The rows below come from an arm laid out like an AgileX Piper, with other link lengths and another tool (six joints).
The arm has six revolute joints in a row. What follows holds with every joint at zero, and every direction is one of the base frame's.
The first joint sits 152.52 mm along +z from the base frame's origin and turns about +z.
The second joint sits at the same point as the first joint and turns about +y.
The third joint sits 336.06 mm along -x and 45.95 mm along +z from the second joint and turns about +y.
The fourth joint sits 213.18 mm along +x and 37.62 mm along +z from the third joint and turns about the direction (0.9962, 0, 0.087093).
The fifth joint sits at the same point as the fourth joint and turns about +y.
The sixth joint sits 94.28 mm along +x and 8.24 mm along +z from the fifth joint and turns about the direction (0.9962, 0, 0.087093).
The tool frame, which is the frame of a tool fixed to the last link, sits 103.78 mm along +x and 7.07 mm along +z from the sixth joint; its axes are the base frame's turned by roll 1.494, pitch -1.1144 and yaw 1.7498 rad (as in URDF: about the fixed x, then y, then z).
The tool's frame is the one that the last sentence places.
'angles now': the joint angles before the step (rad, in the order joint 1, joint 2, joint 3, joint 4, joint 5, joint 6). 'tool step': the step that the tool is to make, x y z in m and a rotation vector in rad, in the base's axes. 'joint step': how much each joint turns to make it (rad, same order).
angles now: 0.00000, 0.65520, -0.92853, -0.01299, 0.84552, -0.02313
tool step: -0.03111, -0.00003, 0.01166, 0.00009, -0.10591, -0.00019
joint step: 0.00004, -0.12041, -0.00157, -0.00005, 0.01607, 0.00005
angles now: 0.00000, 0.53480, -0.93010, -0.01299, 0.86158, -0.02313
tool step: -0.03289, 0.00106, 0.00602, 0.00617, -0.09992, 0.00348
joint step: -0.00001, -0.12276, -0.00003, 0.00709, 0.02288, -0.00001
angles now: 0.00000, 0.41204, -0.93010, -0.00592, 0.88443, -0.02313
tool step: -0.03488, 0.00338, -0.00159, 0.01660, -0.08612, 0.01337
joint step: -0.00001, -0.12747, 0.00002, 0.02132, 0.04133, -0.00001
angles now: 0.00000, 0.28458, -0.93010, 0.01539, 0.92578, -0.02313
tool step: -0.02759, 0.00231, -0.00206, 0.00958, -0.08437, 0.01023
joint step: 0.00000, -0.10509, 0.00000, 0.01400, 0.02073, 0.00000
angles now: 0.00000, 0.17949, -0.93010, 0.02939, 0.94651, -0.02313
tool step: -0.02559, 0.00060, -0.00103, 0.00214, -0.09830, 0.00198
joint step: -0.00081, -0.10001, -0.00067, 0.00354, 0.00238, 0.00000
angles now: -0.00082, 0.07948, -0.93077, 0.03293, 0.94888, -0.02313
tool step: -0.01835, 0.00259, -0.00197, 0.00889, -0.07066, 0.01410
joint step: 0.00083, -0.07106, -0.00159, 0.01598, 0.00199, 0.00002
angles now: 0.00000, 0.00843, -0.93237, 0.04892, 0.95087, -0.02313
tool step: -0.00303, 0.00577, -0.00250, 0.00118, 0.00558, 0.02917
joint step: -0.00001, -0.00778, -0.00462, 0.03462, 0.01889, -0.01600
